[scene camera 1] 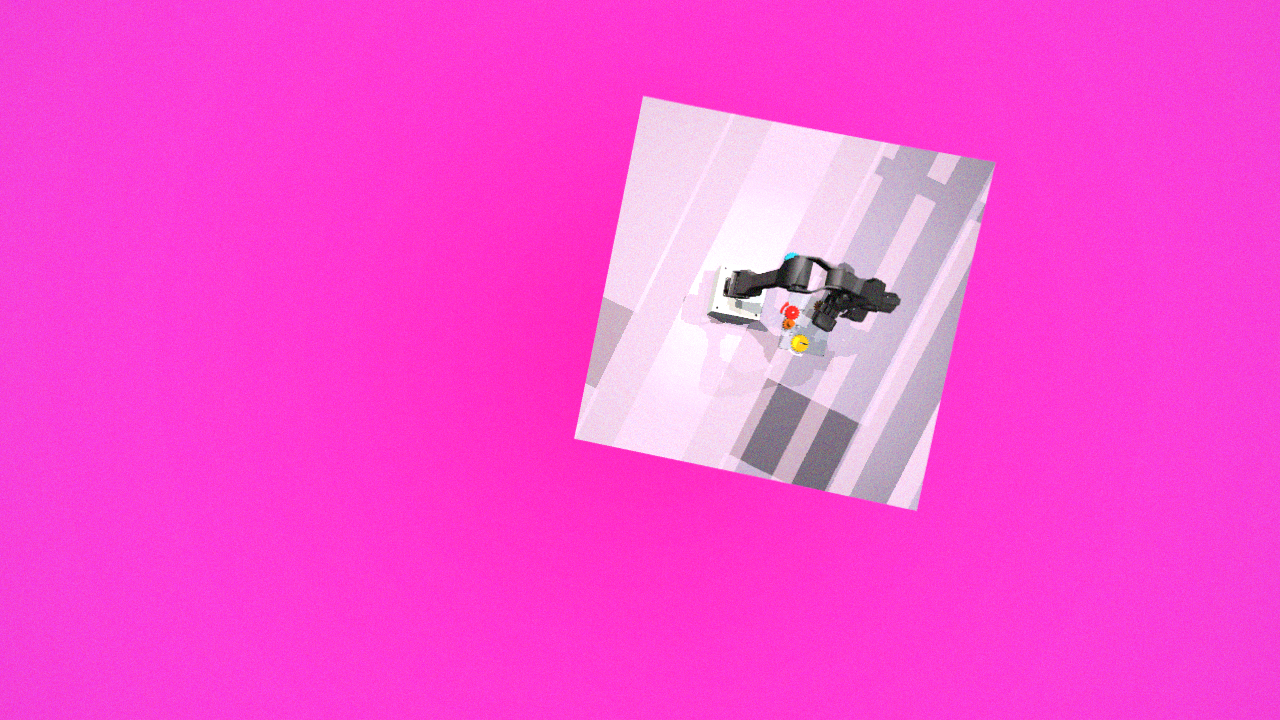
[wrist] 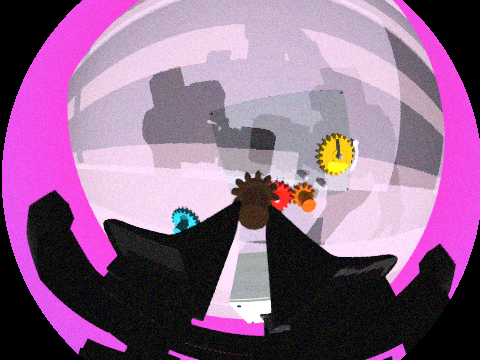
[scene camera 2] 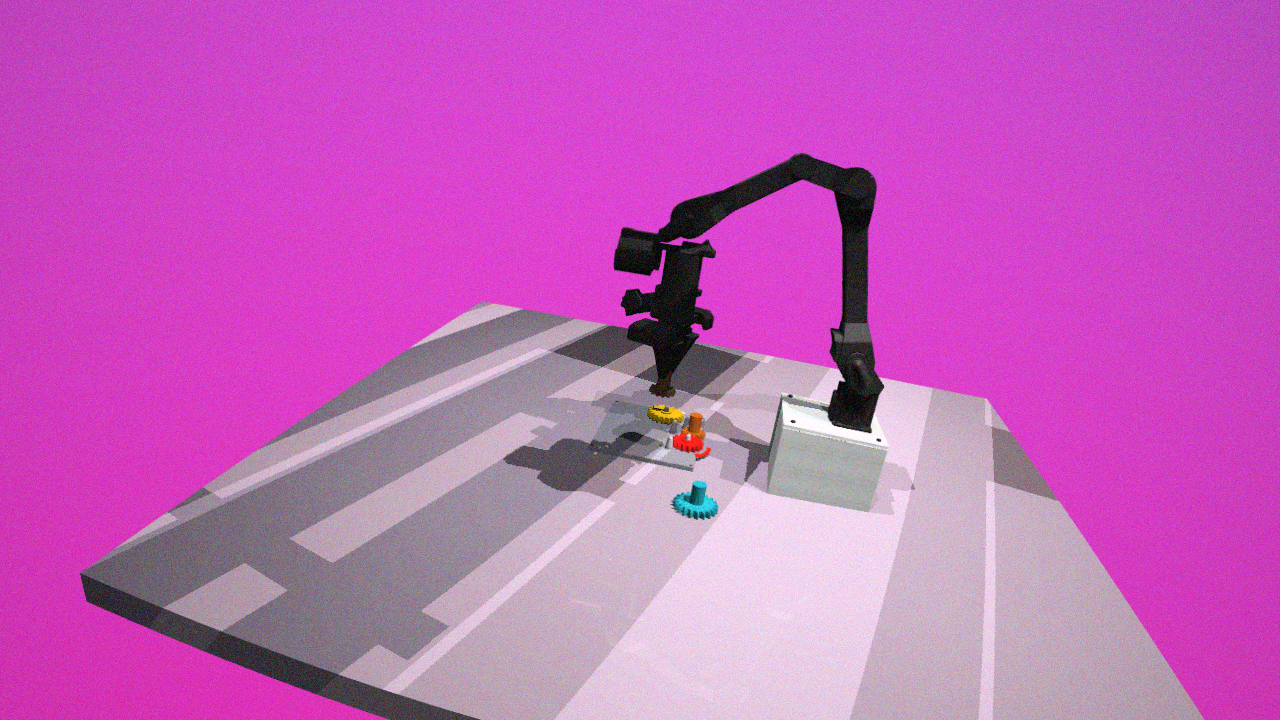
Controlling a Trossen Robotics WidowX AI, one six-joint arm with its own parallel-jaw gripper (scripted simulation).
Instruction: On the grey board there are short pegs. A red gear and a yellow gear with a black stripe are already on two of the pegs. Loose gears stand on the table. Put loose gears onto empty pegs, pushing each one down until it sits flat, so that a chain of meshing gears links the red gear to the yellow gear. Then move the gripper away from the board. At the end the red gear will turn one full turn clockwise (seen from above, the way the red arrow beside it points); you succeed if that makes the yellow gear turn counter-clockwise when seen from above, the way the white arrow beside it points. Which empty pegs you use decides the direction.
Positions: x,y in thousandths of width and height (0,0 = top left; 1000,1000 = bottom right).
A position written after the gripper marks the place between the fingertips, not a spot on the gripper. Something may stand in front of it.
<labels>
The gripper shows in scene camera 1 (643,424), in the wrist view (530,582) and in scene camera 2 (519,523).
</labels>
